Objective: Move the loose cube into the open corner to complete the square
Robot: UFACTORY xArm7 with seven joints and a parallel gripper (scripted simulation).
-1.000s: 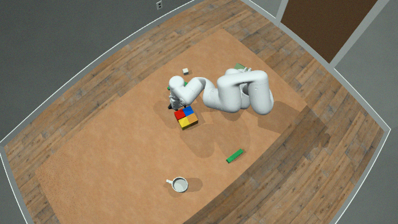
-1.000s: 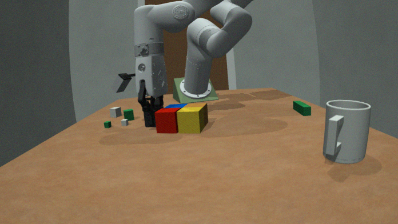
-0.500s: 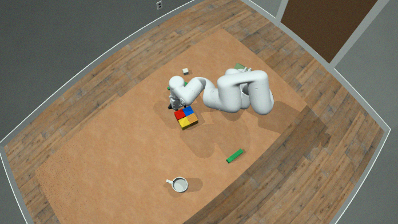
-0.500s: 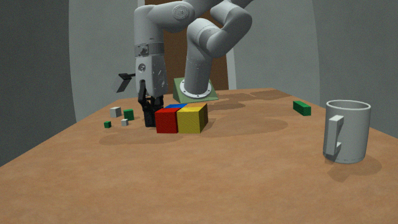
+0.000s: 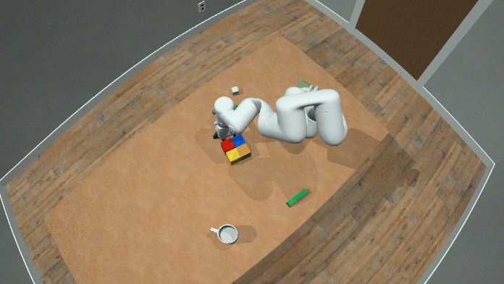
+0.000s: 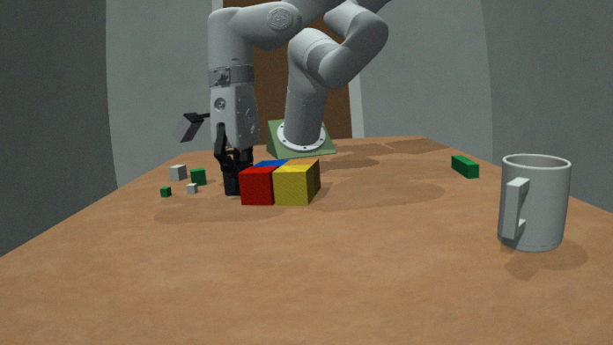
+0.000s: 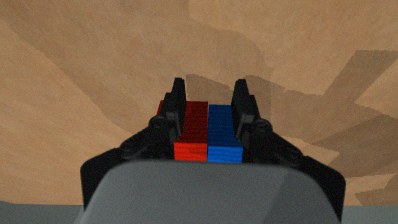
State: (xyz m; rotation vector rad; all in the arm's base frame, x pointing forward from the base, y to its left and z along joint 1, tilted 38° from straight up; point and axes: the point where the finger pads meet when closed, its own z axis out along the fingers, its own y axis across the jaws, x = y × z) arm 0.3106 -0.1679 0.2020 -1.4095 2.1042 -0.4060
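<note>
Right now my hand is 4 cm short of the red cube and 3 cm to the right of it. The rest, counted from my hand: yellow cube 8 cm to the left, 6 cm ahead; then orange cube 10 cm to the left, 1 cm ahead; then blue cube 5 cm to the left, 1 cm behind.
</note>
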